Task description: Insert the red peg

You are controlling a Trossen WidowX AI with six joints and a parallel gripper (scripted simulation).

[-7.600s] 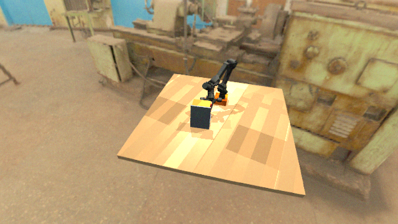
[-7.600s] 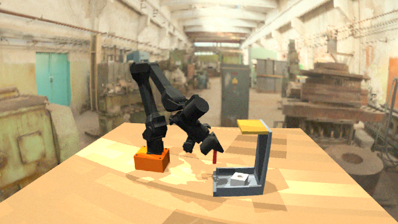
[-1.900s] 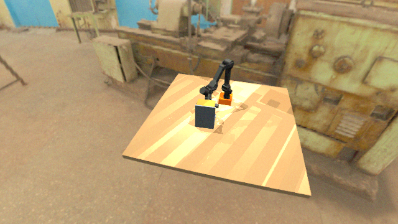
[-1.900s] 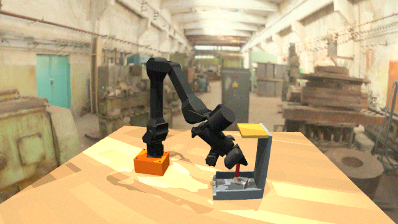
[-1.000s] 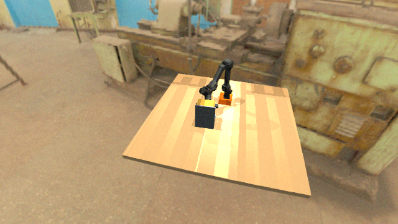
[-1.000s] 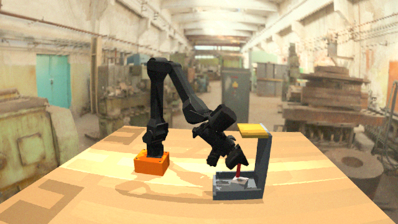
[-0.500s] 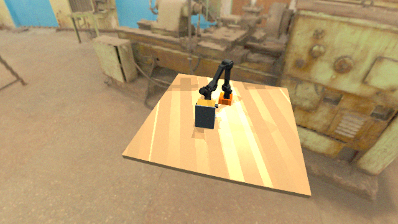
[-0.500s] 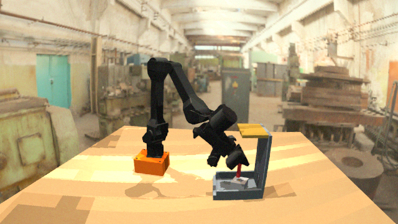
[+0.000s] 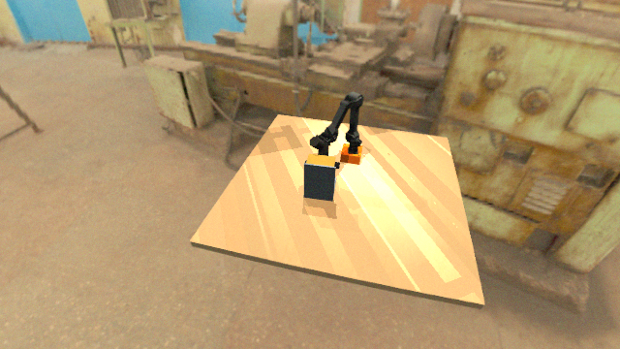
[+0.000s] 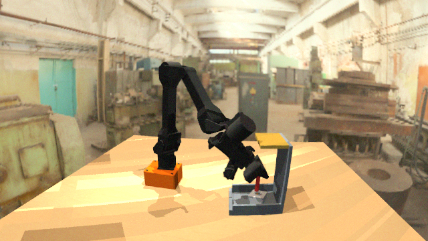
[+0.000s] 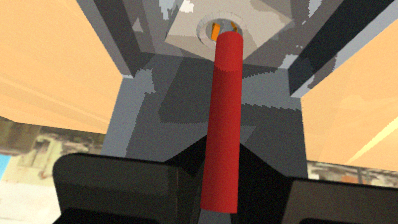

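Now: the red peg 3 cm behind my gripper tip and 1 cm below it. Round my gripper tip: yellow roof: 13 cm above; box back wall: 4 cm ahead, 1 cm to the right, 2 cm above.
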